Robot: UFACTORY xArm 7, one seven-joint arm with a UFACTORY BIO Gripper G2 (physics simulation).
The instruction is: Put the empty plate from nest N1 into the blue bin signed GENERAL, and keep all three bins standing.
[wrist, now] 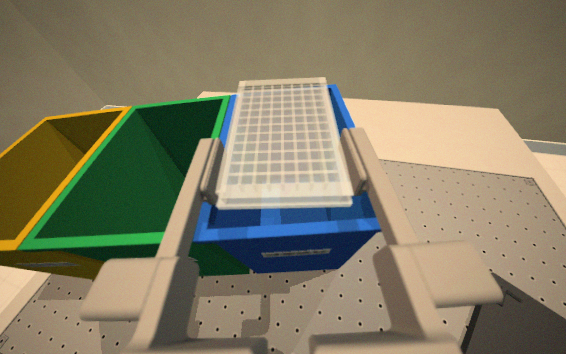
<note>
In view: my gripper (pixel 281 141), a blue bin (pixel 266 240), a green bin (pixel 118 205), a yellow bin (pixel 47 157) and a plate (pixel 283 151).
</note>
